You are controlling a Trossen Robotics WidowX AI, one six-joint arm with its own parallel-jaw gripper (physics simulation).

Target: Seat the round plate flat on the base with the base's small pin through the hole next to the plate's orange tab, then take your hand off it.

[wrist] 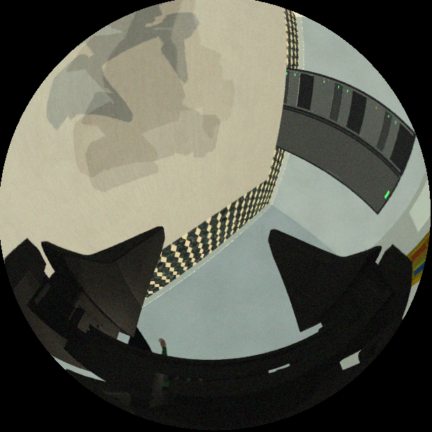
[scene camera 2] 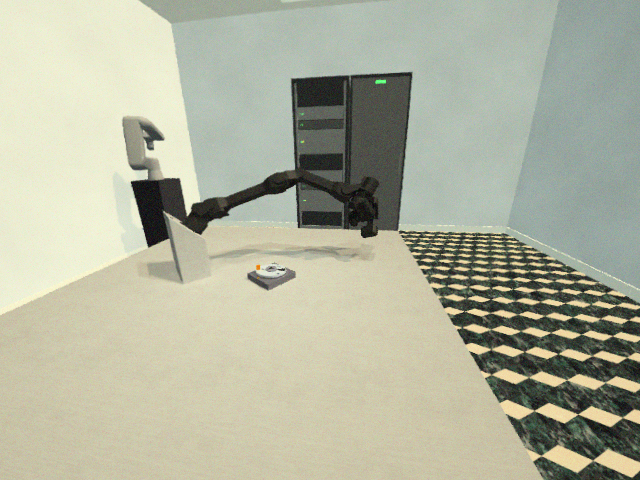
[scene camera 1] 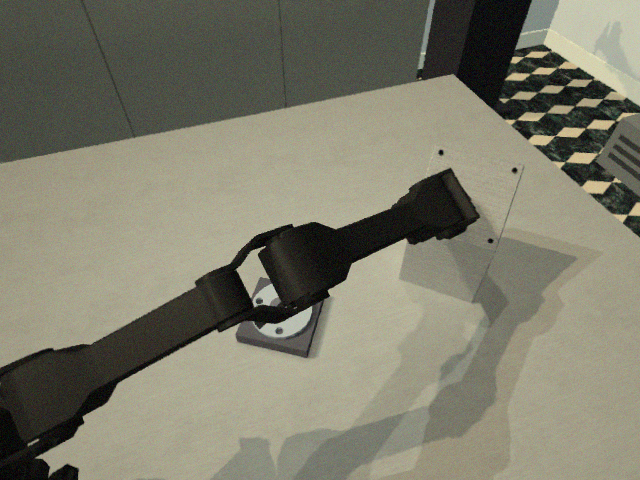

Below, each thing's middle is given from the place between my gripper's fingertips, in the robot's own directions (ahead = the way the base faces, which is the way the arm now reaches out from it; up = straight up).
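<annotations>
The round white plate [scene camera 1: 292, 326] is what I measure my own place from: my hand is 39 cm beyond it, 28 cm to the left of it and 9 cm above it. There is a dark square base [scene camera 1: 299, 345] as well, and it is 39 cm behind my hand, 28 cm to the right of it and 11 cm below it.
</annotations>
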